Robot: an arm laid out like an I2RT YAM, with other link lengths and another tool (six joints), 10 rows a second.
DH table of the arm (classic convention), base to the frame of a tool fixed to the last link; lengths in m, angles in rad. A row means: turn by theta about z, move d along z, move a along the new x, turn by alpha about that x. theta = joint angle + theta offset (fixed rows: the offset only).
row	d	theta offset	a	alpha
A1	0.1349	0	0.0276	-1.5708
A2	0	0	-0.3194	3.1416
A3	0	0.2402	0.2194	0
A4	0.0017	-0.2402	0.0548	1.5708
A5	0.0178	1.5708	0	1.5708
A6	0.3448	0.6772	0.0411	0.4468
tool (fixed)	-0.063	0	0	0
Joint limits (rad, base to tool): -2.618..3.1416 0..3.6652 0..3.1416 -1.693..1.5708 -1.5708..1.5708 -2.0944..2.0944
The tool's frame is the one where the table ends.
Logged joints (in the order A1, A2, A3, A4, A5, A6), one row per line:
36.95 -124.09 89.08 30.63 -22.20 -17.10
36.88 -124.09 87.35 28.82 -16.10 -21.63
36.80 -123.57 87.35 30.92 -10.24 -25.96
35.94 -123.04 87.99 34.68 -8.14 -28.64
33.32 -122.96 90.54 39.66 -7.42 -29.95
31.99 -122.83 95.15 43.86 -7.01 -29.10
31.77 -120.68 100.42 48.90 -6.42 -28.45
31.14 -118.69 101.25 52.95 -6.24 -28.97
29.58 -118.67 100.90 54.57 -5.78 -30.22
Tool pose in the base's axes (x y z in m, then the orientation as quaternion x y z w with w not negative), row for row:
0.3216 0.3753 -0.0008 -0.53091 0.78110 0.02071 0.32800
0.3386 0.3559 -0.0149 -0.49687 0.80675 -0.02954 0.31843
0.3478 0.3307 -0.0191 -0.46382 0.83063 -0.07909 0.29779
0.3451 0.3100 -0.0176 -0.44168 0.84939 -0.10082 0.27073
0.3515 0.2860 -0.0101 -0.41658 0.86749 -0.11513 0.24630
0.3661 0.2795 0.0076 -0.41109 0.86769 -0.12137 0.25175
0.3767 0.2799 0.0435 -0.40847 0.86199 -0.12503 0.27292
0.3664 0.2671 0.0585 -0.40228 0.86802 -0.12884 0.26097
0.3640 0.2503 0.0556 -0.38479 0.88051 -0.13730 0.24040
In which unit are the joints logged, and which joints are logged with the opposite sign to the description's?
The joints are logged in degrees. Opposite sign: A2, A4, A6.
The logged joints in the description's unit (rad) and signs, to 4 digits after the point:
0.6449 2.1658 1.5547 -0.5346 -0.3875 0.2985
0.6437 2.1658 1.5245 -0.5030 -0.2810 0.3775
0.6423 2.1567 1.5245 -0.5397 -0.1787 0.4531
0.6273 2.1475 1.5357 -0.6053 -0.1421 0.4999
0.5815 2.1461 1.5802 -0.6922 -0.1295 0.5227
0.5583 2.1438 1.6607 -0.7655 -0.1223 0.5079
0.5545 2.1063 1.7527 -0.8535 -0.1121 0.4965
0.5435 2.0715 1.7671 -0.9242 -0.1089 0.5056
0.5163 2.0712 1.7610 -0.9524 -0.1009 0.5274

